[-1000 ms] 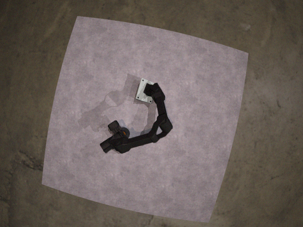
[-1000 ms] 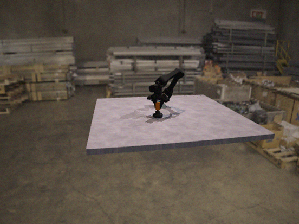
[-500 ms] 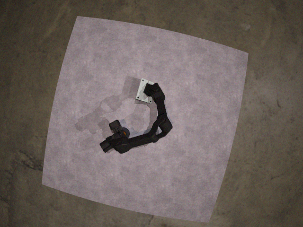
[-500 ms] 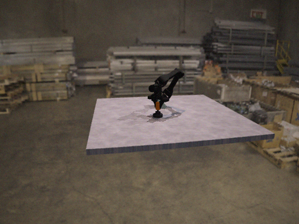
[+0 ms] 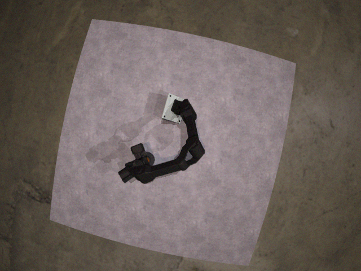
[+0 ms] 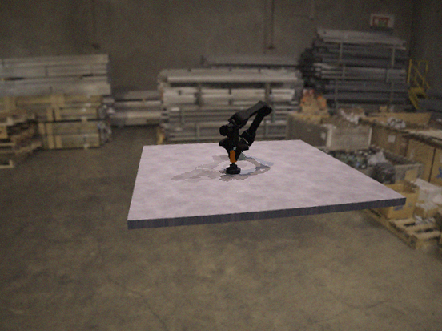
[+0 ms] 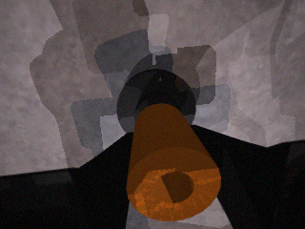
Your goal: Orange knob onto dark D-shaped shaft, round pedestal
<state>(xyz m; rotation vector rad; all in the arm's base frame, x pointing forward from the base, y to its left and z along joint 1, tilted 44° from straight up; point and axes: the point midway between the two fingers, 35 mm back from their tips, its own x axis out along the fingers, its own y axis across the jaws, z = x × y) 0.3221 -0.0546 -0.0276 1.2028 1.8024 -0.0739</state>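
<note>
Right now the orange knob is 20 mm above my gripper tip. Also, from my gripper tip: dark pedestal 40 mm below.
</note>
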